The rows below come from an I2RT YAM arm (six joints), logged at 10 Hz.
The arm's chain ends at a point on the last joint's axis. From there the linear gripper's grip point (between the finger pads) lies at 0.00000 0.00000 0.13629 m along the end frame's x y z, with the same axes.
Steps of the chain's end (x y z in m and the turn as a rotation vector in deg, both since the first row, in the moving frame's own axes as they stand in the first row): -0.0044 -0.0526 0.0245 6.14 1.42 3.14; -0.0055 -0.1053 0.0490 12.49 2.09 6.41; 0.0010 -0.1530 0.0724 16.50 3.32 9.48; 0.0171 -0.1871 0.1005 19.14 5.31 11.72
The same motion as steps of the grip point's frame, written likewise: -0.0006 -0.0671 0.0237 6.14 1.42 3.14; 0.0011 -0.1344 0.0457 12.49 2.09 6.41; 0.0120 -0.1909 0.0666 16.50 3.32 9.48; 0.0340 -0.2301 0.0924 19.14 5.31 11.72
